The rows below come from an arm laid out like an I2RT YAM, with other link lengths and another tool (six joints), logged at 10 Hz.
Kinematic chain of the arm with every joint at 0, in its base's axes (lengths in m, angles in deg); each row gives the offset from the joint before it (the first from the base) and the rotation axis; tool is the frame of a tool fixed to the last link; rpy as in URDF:
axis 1: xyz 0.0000 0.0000 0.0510 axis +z
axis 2: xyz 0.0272 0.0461 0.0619 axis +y
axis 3: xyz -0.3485 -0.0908 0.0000 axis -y
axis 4: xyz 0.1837 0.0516 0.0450 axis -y
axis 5: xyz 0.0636 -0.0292 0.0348 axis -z
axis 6: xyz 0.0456 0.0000 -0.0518 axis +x
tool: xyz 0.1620 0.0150 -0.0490 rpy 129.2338 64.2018 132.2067
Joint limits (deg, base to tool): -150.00..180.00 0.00..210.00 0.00..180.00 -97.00..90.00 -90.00..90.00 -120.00..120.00
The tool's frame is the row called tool.
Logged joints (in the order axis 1, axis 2, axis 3, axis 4, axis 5, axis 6), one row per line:
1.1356, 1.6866, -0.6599, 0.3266, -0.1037, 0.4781
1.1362, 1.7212, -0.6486, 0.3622, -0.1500, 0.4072
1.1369, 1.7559, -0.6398, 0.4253, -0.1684, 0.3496
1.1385, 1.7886, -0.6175, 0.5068, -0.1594, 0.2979
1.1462, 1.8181, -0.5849, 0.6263, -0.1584, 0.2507
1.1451, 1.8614, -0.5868, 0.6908, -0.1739, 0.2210
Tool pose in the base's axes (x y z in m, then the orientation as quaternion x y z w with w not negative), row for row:
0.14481, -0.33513, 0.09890, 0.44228, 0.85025, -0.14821, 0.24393
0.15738, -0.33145, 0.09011, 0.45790, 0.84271, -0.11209, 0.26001
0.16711, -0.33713, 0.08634, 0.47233, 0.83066, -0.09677, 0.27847
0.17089, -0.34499, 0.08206, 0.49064, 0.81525, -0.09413, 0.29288
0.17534, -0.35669, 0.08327, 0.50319, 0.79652, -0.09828, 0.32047
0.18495, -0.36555, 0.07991, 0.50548, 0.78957, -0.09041, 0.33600
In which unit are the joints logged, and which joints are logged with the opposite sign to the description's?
The joints are logged in radians. Opposite sign: axis 1, axis 3, axis 6.
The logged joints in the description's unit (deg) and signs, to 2 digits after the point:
-65.07, 96.64, 37.81, 18.71, -5.94, -27.39
-65.10, 98.62, 37.16, 20.75, -8.59, -23.33
-65.14, 100.61, 36.66, 24.37, -9.65, -20.03
-65.23, 102.48, 35.38, 29.04, -9.13, -17.07
-65.67, 104.17, 33.51, 35.88, -9.08, -14.36
-65.61, 106.65, 33.62, 39.58, -9.96, -12.66

